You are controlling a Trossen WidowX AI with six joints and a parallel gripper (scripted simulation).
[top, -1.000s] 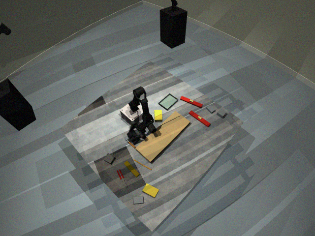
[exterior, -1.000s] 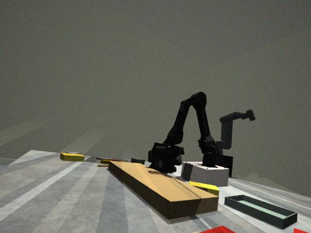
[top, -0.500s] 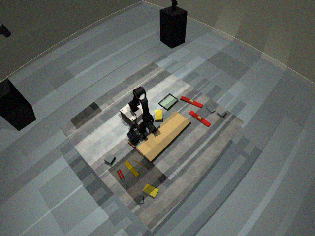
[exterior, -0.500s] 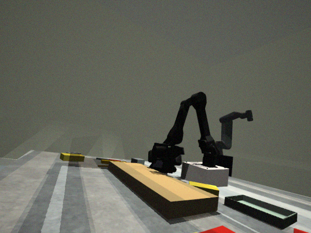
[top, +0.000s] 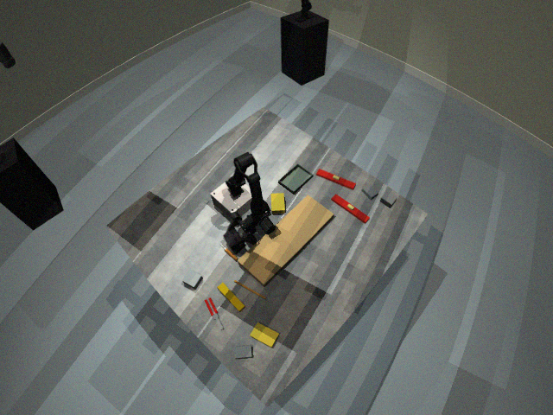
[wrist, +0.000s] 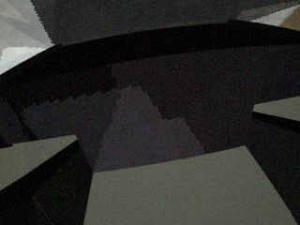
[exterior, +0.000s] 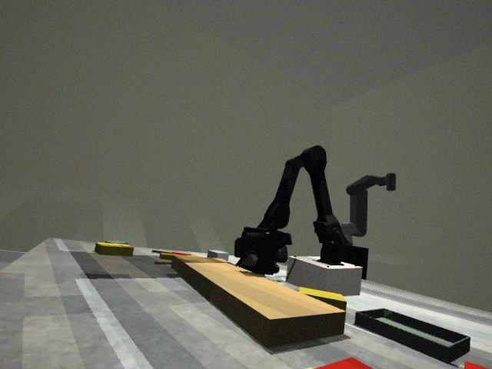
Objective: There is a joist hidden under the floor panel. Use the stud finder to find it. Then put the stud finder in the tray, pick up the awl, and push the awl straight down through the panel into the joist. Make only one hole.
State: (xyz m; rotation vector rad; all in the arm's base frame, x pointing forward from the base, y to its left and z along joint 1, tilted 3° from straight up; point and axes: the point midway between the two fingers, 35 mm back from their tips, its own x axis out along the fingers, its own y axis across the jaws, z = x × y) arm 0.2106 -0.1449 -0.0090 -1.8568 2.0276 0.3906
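Right now the stud finder is 20 mm behind my gripper tip and 10 mm below it. The rest, counted from my gripper tip: pencil: 250 mm ahead, 70 mm to the right, 60 mm below; awl: 10 mm ahead, 40 mm to the right, 60 mm below; yellow bar: 230 mm ahead, 170 mm to the right, 50 mm below.
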